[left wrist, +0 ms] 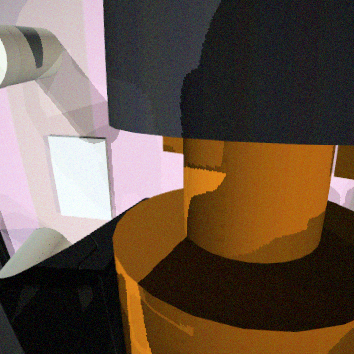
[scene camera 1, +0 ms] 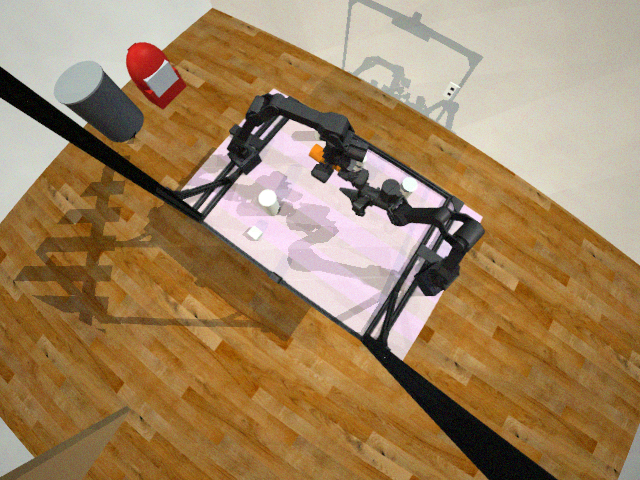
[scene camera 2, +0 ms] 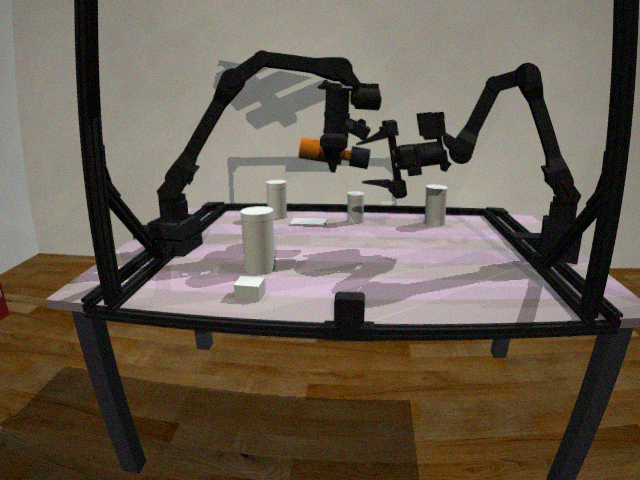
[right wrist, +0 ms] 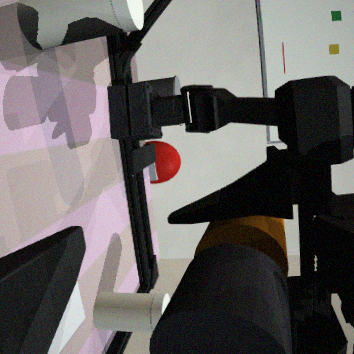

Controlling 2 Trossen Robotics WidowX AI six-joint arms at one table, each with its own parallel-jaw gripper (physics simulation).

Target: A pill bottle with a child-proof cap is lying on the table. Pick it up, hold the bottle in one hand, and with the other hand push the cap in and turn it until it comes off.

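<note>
The pill bottle is orange and held in the air, lying nearly level. Its dark grey cap is on the end facing the right arm, with an orange neck showing between cap and wide body in the left wrist view. My left gripper points down and is shut on the bottle's body. My right gripper is open, one fingertip above the cap and one below it in scene camera 2. In the right wrist view one right finger shows at lower left, apart from the cap.
Several white cylinders stand on the table, the tallest-looking at front left. A small white block lies near it. A flat white slab lies under the bottle. A black frame edges the table.
</note>
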